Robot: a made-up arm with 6 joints. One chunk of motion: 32 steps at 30 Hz.
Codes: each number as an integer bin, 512 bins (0 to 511) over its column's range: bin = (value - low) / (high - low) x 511, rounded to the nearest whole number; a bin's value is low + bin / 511 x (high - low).
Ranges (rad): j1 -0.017..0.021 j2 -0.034..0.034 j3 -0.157..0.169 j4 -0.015..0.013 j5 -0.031..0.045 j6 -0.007..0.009
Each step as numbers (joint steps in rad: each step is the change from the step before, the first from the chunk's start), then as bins.
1 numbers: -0.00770 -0.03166 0.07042 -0.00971 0.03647 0.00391
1 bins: 125 18 356 97 454 348
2 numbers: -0.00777 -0.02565 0.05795 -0.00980 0.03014 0.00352
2 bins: 124 63 337 95 411 336
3 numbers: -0.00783 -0.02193 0.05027 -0.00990 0.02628 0.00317
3 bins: 123 91 325 93 385 325
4 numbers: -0.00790 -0.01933 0.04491 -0.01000 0.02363 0.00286
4 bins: 122 110 316 91 367 315
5 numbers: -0.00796 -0.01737 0.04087 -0.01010 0.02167 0.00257
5 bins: 122 125 310 89 354 306
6 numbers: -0.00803 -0.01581 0.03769 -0.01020 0.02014 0.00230
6 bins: 121 137 305 88 344 297
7 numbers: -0.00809 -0.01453 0.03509 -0.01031 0.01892 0.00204
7 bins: 120 146 301 86 336 289
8 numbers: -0.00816 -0.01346 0.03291 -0.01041 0.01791 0.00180
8 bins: 119 154 298 84 329 281
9 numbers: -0.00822 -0.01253 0.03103 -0.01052 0.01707 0.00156
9 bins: 118 161 295 82 323 273
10 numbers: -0.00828 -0.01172 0.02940 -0.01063 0.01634 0.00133
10 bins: 117 167 292 80 318 266
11 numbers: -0.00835 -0.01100 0.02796 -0.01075 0.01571 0.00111
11 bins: 116 173 290 78 314 259
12 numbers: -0.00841 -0.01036 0.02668 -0.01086 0.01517 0.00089
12 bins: 116 178 288 76 310 252
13 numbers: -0.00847 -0.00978 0.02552 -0.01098 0.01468 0.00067
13 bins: 115 182 286 73 307 245
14 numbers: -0.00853 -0.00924 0.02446 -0.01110 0.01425 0.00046
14 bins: 114 186 284 71 304 238
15 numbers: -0.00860 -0.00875 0.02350 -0.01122 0.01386 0.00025
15 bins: 113 190 283 69 302 232
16 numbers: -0.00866 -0.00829 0.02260 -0.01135 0.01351 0.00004
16 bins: 112 193 282 67 299 225
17 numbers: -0.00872 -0.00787 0.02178 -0.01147 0.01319 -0.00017
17 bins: 111 196 280 64 297 218
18 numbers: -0.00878 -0.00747 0.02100 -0.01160 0.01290 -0.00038
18 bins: 111 199 279 62 295 211
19 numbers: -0.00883 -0.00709 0.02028 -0.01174 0.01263 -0.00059
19 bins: 110 202 278 59 293 205
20 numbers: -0.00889 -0.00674 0.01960 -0.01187 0.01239 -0.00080
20 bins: 109 205 277 57 292 198
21 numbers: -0.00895 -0.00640 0.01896 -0.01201 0.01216 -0.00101
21 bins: 108 207 276 55 290 191
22 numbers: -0.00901 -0.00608 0.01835 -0.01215 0.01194 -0.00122
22 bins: 107 210 275 52 289 185
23 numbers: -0.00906 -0.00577 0.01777 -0.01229 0.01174 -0.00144
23 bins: 107 212 274 49 287 178
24 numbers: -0.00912 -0.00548 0.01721 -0.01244 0.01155 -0.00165
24 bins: 106 214 273 47 286 171
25 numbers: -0.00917 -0.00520 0.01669 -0.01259 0.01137 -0.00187
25 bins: 105 216 272 44 285 164
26 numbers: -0.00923 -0.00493 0.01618 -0.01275 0.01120 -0.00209
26 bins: 104 218 271 41 284 157
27 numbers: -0.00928 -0.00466 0.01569 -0.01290 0.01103 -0.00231
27 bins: 104 220 271 38 283 150
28 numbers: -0.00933 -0.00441 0.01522 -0.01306 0.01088 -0.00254
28 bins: 103 222 270 35 282 142
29 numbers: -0.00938 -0.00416 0.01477 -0.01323 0.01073 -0.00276
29 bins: 102 224 269 32 281 135
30 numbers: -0.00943 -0.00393 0.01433 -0.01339 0.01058 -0.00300
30 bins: 102 226 269 29 280 128
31 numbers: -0.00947 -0.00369 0.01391 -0.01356 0.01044 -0.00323
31 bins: 101 228 268 26 279 120
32 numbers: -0.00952 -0.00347 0.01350 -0.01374 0.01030 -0.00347
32 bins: 101 229 267 23 278 113
